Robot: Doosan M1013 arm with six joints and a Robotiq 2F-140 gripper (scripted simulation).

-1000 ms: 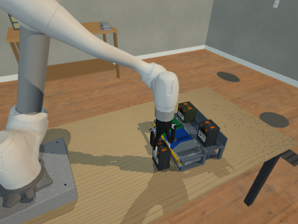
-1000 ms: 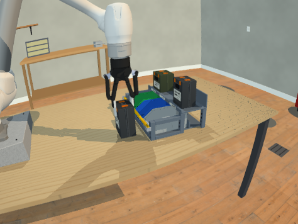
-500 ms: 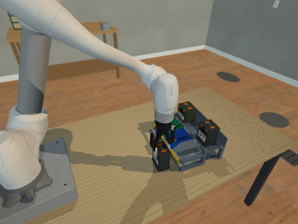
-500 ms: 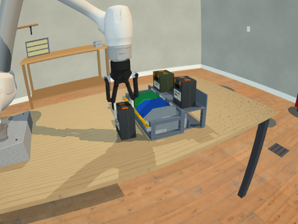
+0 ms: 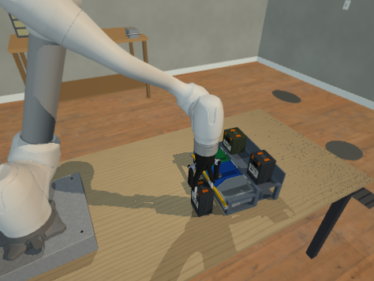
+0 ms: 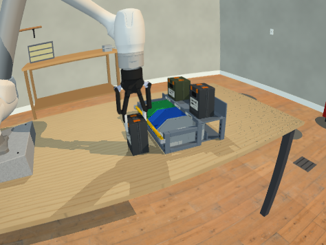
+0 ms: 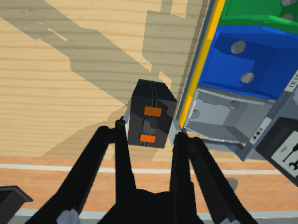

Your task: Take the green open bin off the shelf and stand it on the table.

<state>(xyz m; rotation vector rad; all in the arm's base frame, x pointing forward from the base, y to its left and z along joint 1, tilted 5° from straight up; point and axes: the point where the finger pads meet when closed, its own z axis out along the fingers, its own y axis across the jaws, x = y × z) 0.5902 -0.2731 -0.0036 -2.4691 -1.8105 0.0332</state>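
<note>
My hand is 11 cm short of the thin yellow bar, 8 cm to the right of it and 6 cm above it. From my hand the other things lie so: black case (26 cm ahead, 9 cm to the right, 4 cm above); grey bin (17 cm ahead, 6 cm to the right, 8 cm below); blue bin (21 cm ahead, 5 cm to the left, 8 cm below).
</note>
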